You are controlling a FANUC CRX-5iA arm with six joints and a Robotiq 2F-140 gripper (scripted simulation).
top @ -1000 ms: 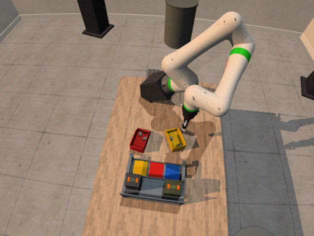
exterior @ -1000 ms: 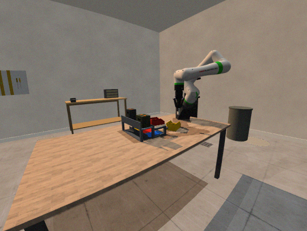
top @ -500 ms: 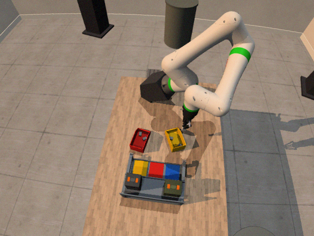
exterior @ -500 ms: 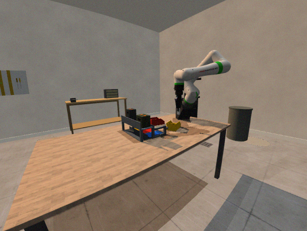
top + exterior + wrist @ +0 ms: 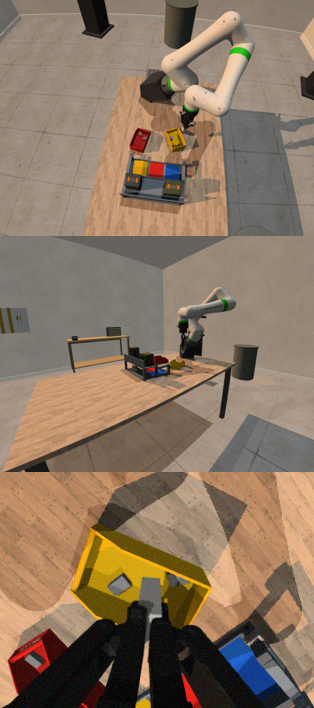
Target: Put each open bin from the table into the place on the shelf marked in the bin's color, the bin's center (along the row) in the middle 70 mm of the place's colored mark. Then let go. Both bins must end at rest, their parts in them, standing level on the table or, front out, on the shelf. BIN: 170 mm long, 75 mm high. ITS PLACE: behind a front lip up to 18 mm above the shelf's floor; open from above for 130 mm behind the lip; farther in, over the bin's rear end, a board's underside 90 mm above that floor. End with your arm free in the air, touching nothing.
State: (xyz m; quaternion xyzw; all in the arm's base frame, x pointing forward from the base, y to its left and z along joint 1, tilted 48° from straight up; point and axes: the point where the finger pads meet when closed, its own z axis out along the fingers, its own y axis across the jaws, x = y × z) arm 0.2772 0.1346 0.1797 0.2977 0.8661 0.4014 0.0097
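My hand is 3 cm short of the yellow bin, 4 cm to the left of it and 15 cm above it. The rest, counted from my hand: blue-marked place (30 cm ahead, 4 cm to the left, 18 cm below); then red bin (14 cm ahead, 27 cm to the right, 15 cm below); then red mark (33 cm ahead, 6 cm to the right, 18 cm below).
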